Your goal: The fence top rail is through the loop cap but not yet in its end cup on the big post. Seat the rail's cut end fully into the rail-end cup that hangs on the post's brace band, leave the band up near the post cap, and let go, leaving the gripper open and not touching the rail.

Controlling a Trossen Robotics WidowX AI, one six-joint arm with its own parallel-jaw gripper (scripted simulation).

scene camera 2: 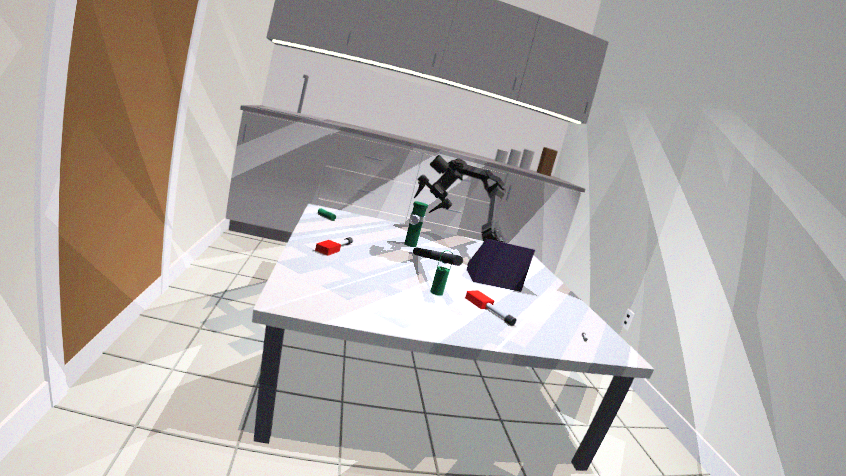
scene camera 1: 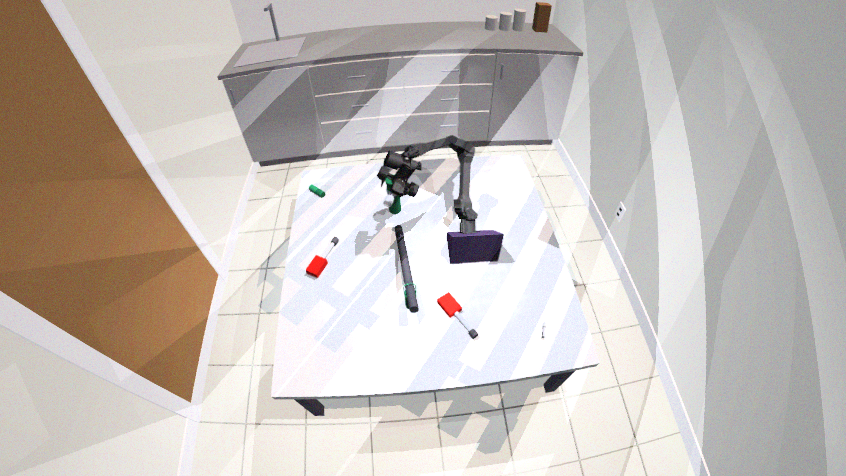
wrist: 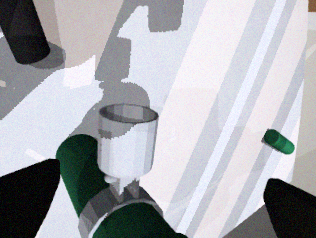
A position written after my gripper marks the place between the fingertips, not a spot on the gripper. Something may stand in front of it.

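In the wrist camera, my gripper [wrist: 166, 180] is open and holds nothing. A dark top rail [scene camera 1: 406, 271] is also visible.
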